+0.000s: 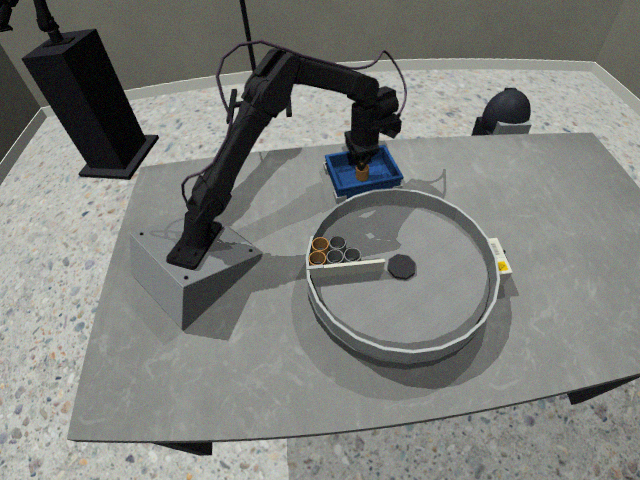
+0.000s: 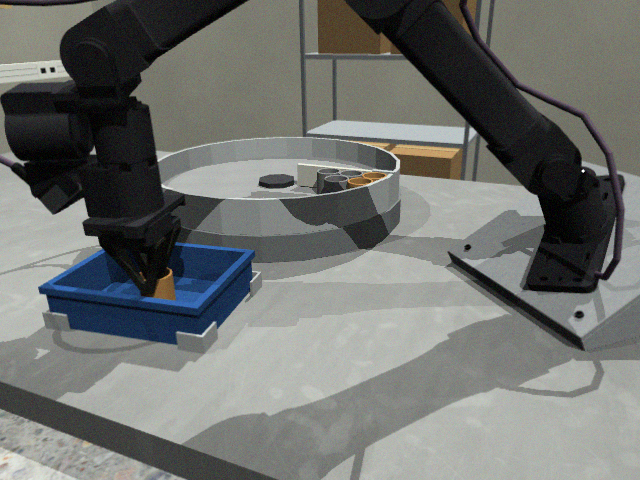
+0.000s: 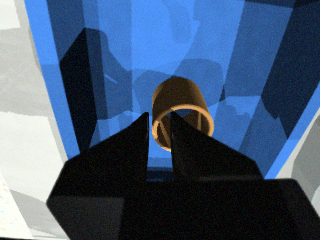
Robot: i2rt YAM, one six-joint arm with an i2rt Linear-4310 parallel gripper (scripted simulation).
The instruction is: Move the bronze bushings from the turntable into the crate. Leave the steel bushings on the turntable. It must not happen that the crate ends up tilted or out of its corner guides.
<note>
In view: my gripper (image 2: 151,289), a blue crate (image 2: 211,278) and a bronze bushing (image 3: 175,93).
The blue crate also shows in image 1 (image 1: 382,167) and in image 3 (image 3: 100,71). My gripper shows as well in image 3 (image 3: 159,120).
</note>
